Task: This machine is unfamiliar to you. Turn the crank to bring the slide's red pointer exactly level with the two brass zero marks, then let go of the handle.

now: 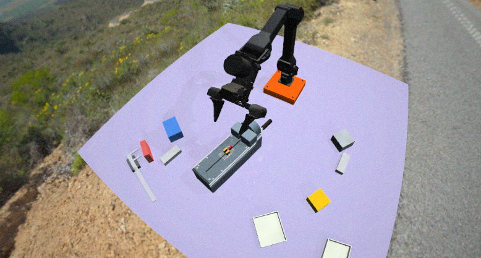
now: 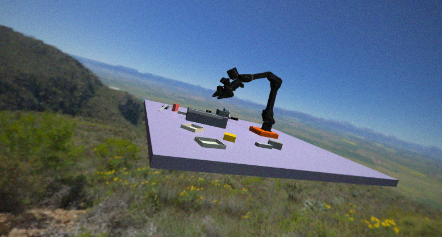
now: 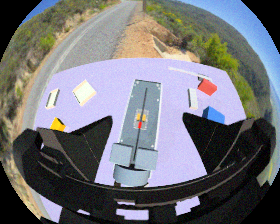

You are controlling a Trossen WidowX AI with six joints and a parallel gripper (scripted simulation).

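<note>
The dark crank handle lies 15 cm behind my gripper tip, 7 cm to the left of it and 10 cm below it. The rest, counted from my gripper tip: red pointer 1 cm ahead, 1 cm to the left, 10 cm below; then red block 18 cm ahead, 28 cm to the right, 15 cm below; then blue block 4 cm ahead, 27 cm to the right, 16 cm below.
</note>
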